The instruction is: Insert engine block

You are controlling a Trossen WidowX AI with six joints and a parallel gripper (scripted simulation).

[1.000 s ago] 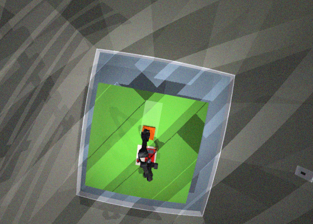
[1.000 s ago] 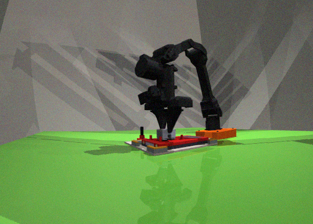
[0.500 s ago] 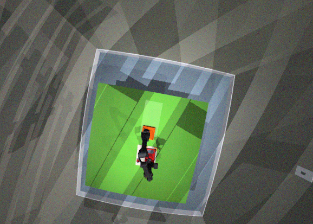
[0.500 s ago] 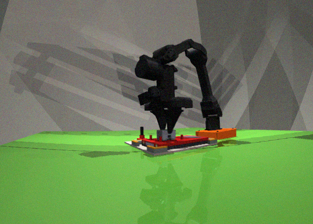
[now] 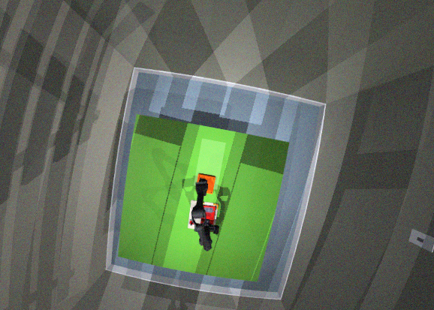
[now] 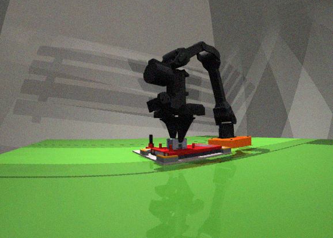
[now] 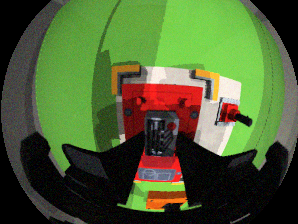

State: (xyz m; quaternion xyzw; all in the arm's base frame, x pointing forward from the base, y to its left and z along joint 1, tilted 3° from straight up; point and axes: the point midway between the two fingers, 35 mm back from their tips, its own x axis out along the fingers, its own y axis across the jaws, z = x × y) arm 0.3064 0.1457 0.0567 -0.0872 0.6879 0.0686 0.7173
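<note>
Right now my gripper tip is 1 cm above the grey engine block.
</note>
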